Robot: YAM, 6 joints.
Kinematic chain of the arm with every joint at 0, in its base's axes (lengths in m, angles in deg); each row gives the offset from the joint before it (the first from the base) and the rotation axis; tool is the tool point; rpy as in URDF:
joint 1: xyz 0 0 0.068 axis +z
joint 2: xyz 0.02 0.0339 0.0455 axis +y
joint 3: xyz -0.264 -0.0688 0 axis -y
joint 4: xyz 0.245 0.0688 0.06 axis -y
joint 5: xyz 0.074 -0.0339 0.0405 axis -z
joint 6: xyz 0.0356 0 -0.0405 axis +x
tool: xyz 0 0 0 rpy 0 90 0
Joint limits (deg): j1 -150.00..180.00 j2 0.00..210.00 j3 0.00..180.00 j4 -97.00..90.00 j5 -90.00..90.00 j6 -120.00..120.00
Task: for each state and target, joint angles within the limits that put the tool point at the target. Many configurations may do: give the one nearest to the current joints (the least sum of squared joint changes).
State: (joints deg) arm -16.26 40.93 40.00 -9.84 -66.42 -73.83
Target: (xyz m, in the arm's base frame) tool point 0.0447 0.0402 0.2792
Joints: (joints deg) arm 6.78 6.57 26.70 -23.75 -76.68 -73.83
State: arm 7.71 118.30 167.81 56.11 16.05 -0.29
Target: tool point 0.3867 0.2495 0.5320
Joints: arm 33.92 137.62 156.85 52.76 14.19 -0.29
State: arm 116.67 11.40 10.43 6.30 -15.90 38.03
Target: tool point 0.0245 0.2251 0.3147
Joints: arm 82.34 54.10 38.13 14.42 -9.23 38.03
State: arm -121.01 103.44 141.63 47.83 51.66 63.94
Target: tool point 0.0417 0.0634 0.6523
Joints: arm -143.61 93.60 172.70 87.09 47.61 63.94
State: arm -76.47 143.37 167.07 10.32 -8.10 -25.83
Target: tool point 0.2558 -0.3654 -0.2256
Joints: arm -55.82 185.09 115.46 -9.00 -10.20 -25.83
